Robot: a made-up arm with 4 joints.
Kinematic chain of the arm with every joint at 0, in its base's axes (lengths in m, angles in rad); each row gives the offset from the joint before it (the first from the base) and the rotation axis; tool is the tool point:
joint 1: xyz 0 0 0.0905 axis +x
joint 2: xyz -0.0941 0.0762 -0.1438 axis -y
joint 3: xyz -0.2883 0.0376 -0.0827 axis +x
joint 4: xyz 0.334 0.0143 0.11 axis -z
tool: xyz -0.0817 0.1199 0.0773
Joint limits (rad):
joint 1: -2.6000..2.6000
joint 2: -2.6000..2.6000
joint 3: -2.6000..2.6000
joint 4: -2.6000..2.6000
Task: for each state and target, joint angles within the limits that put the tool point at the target. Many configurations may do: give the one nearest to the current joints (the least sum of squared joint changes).
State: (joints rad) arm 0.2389 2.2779 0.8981 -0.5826
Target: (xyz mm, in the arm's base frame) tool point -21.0 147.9 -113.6
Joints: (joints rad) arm 0.9223 1.5980 1.5547 -1.0074
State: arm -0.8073 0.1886 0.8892 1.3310
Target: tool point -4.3 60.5 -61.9
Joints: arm -1.3115 0.1550 0.4400 1.0876
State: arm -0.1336 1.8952 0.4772 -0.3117
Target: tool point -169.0 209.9 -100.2
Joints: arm 0.5132 2.0182 0.5484 -0.4588
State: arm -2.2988 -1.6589 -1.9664 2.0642
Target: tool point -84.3 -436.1 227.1
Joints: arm -2.5930 -1.1756 -1.5524 2.3458
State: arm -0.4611 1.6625 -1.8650 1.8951
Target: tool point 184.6 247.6 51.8
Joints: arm 0.0246 1.2992 -2.0035 1.6292
